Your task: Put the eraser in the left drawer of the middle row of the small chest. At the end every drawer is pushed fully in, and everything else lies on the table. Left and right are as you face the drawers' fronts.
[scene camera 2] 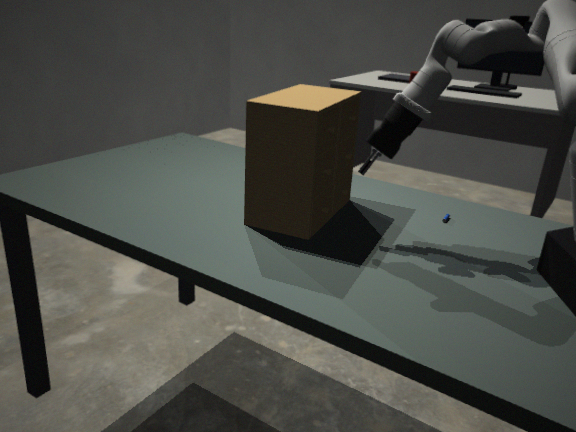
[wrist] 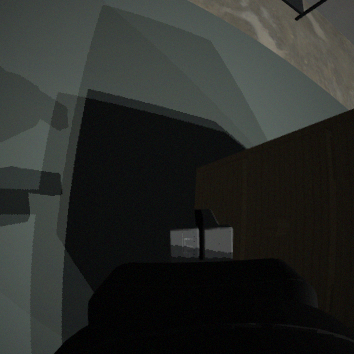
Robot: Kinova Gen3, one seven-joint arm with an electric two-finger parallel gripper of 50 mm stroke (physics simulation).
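Note:
The small chest [scene camera 2: 279,165] [wrist: 295,210] is a tall light-brown wooden block standing upright on the table. Its drawer fronts [scene camera 2: 332,172] face right in the scene view and are dark, with faint small knobs; no drawer visibly sticks out. My gripper [scene camera 2: 362,171] [wrist: 197,226] is shut and empty. Its tips are in the air in front of the drawer fronts, apart from them in the scene view, above the table. No eraser can be made out for certain; a tiny blue piece [scene camera 2: 446,218] with a dark end lies on the table, too small to identify.
The grey-green table [scene camera 2: 150,200] [wrist: 45,30] carries the chest, whose dark shadow falls in front of the drawers. The robot's dark base [scene camera 2: 560,265] stands at the right. Behind is a white desk [scene camera 2: 355,80] with a monitor [scene camera 2: 500,65] and keyboard.

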